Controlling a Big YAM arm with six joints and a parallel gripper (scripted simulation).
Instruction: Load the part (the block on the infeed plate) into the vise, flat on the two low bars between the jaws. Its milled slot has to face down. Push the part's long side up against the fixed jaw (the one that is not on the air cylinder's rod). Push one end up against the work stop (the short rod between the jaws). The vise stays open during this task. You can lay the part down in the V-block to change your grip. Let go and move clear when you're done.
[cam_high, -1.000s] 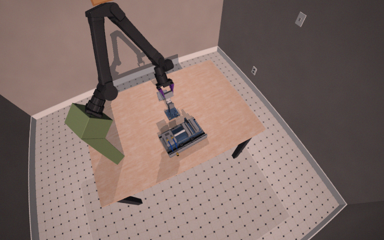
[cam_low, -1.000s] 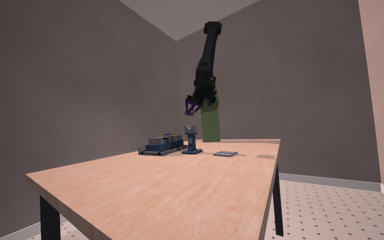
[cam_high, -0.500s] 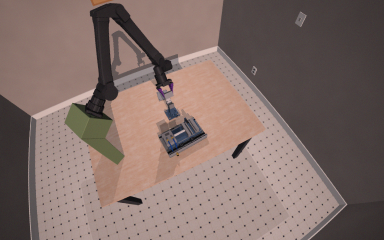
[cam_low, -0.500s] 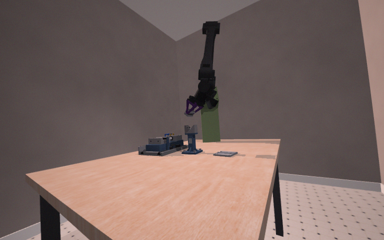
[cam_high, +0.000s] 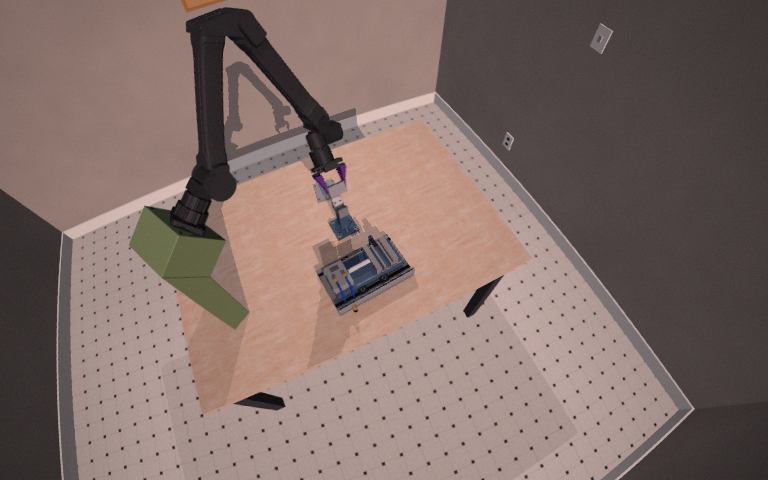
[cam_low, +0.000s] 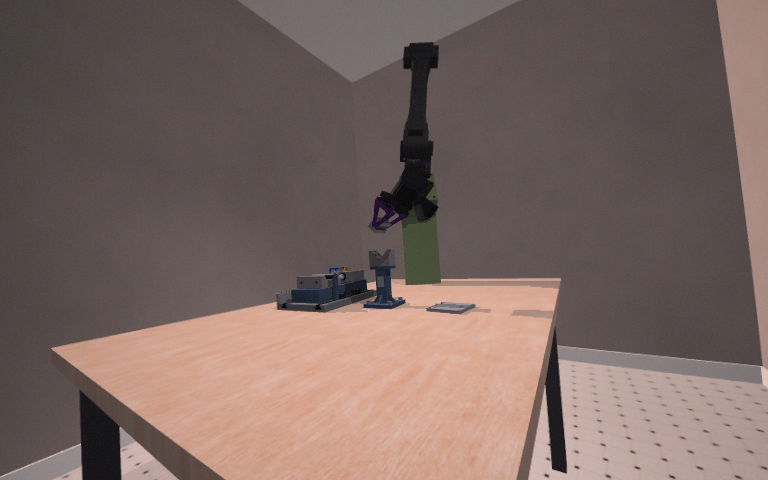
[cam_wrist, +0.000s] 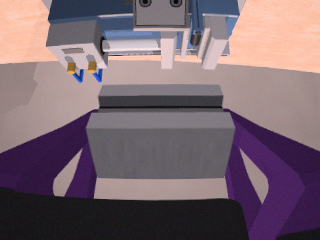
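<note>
Now: the part right at my hand. The rest, counted from my hand: work stop rod: 120 mm ahead, 130 mm to the right, 150 mm below; then moving jaw: 110 mm ahead, 190 mm to the right, 160 mm below; then cylinder rod: 60 mm ahead, 210 mm to the right, 160 mm below.
</note>
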